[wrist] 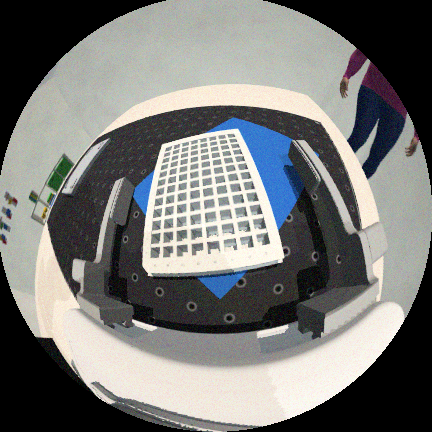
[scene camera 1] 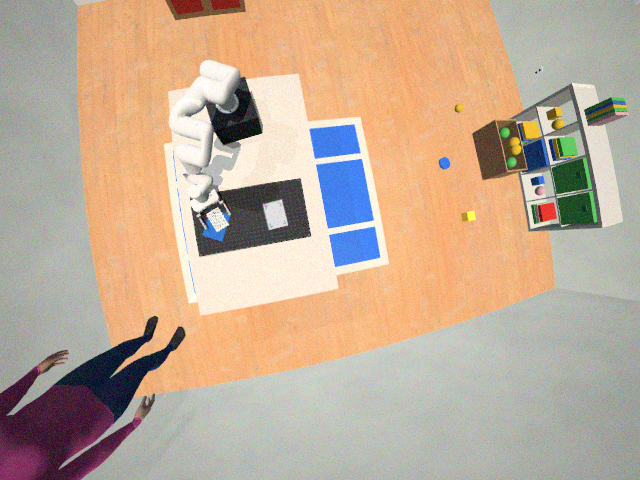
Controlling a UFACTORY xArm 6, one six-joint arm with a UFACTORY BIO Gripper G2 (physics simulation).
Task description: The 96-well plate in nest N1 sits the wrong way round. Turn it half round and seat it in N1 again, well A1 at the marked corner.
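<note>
A white 96-well plate (scene camera 1: pixel 217 219) (wrist: pixel 207 195) lies on a blue square (scene camera 1: pixel 213 235) (wrist: pixel 272 150) on the black perforated board (scene camera 1: pixel 248 229) (wrist: pixel 80 215), turned at an angle to the square. My gripper (scene camera 1: pixel 215 217) (wrist: pixel 214 182) is open. Its fingers stand on either side of the plate, apart from it, with a wider gap on the right in the wrist view. A pale grey rectangular piece (scene camera 1: pixel 275 214) (wrist: pixel 86 167) sits on the board farther along, apart from the plate; it may be the nest N1, but no label is readable. Well A1 and the marked corner cannot be told.
The black board lies on a cream table top (scene camera 1: pixel 268 273). The arm's black base (scene camera 1: pixel 237 121) stands behind the board. A white frame with blue panels (scene camera 1: pixel 344 193) is beside the table. A person (scene camera 1: pixel 98 384) (wrist: pixel 375 100) is in front of the table; a shelf unit (scene camera 1: pixel 603 170) stands far right.
</note>
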